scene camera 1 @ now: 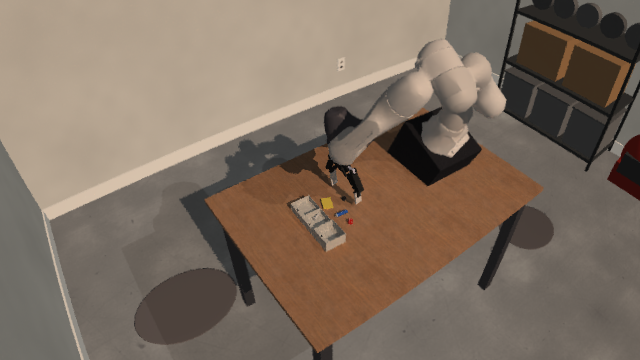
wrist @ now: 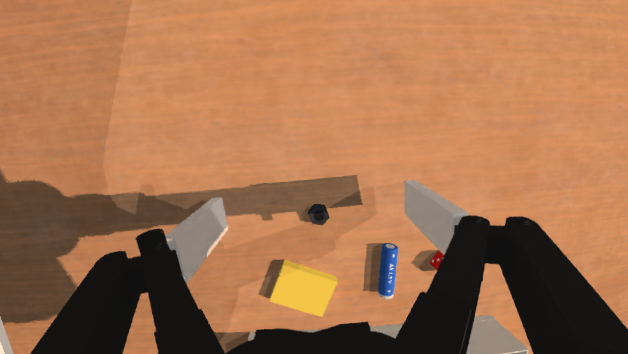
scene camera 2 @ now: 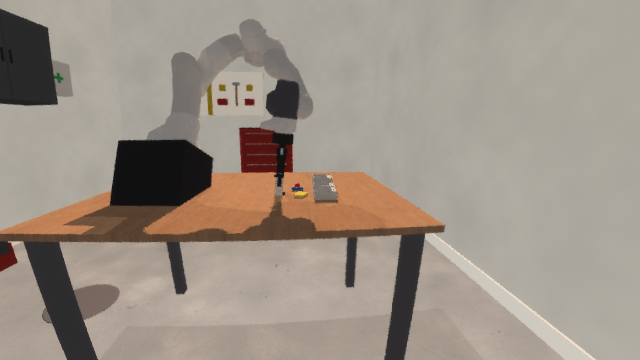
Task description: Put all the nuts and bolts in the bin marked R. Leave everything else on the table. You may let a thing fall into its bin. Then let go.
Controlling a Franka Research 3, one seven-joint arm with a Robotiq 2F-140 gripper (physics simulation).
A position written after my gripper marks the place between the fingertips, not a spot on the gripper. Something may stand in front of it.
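Observation:
From the wrist camera you'd see my gripper (wrist: 314, 205), and there's a yellow block (wrist: 299, 287) as well as a blue battery (wrist: 389, 253).

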